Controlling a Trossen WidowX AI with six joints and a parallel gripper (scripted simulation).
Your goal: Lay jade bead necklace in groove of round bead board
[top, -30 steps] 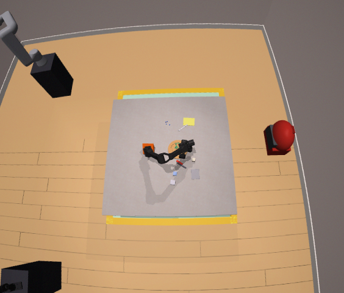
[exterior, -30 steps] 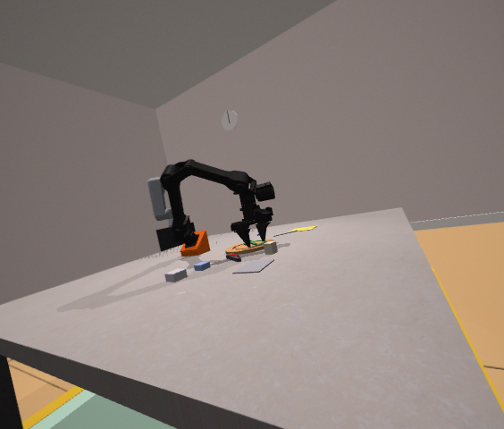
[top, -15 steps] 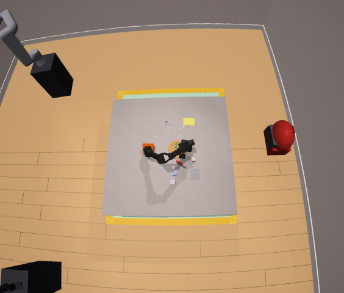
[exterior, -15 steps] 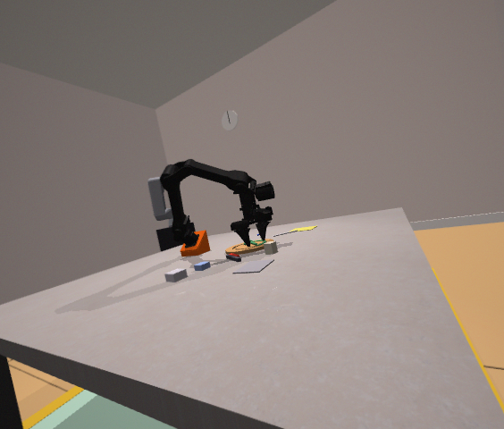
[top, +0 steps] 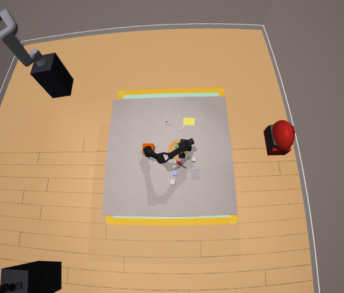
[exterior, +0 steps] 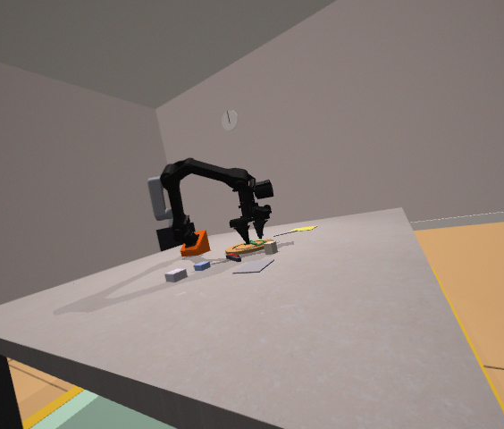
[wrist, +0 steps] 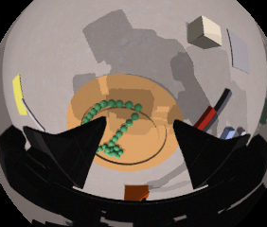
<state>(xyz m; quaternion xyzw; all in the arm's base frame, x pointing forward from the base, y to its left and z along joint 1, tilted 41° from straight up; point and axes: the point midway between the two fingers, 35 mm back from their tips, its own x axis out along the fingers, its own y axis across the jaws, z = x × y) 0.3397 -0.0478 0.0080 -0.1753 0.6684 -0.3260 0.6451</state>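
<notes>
Now: gripper tip 40 mm past the round wooden bead board, 30 mm to the right of it and 20 mm above it. Also, from my gripper tip: beige cube: 100 mm ahead, 100 mm to the right, 10 mm below; then red-handled tool: 30 mm behind, 120 mm to the right, 20 mm below; then blue block: 90 mm behind, 220 mm to the right, 20 mm below.
</notes>
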